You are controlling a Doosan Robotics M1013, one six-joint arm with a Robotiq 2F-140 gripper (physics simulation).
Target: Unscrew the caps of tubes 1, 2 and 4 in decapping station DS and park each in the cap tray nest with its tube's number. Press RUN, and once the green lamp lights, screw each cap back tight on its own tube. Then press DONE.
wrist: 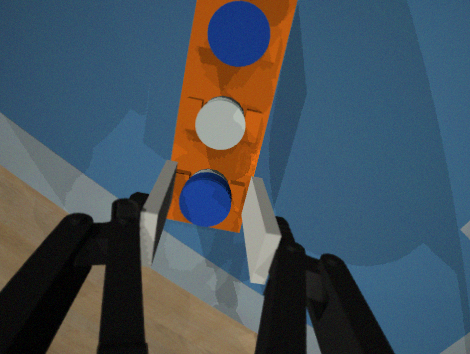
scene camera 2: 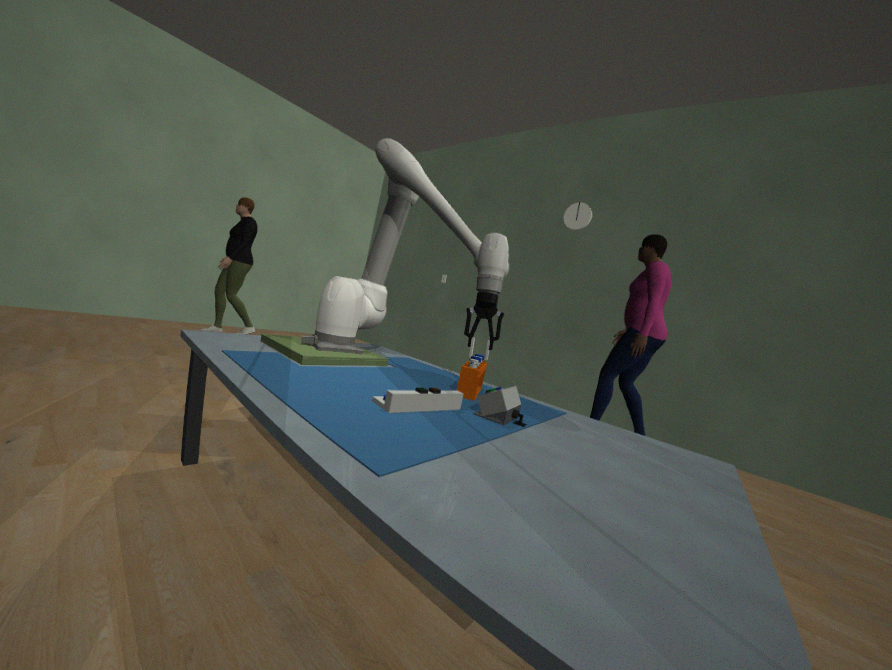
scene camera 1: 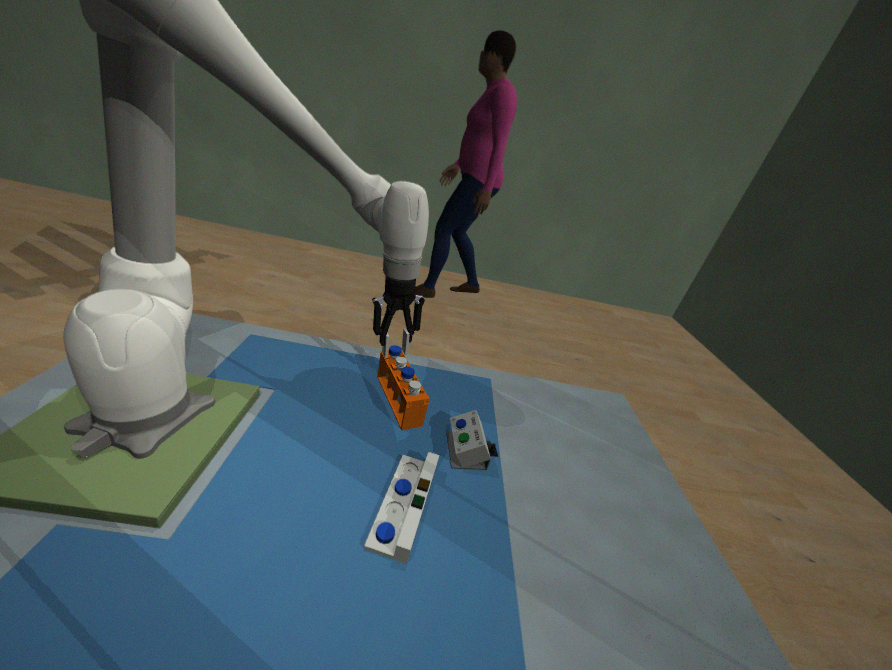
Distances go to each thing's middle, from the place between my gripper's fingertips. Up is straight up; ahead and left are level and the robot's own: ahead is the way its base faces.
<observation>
Now: the small grey button box [scene camera 1: 474, 454] 28 cm ahead of my hand, 15 cm to the right of it and 7 cm below it.
</observation>
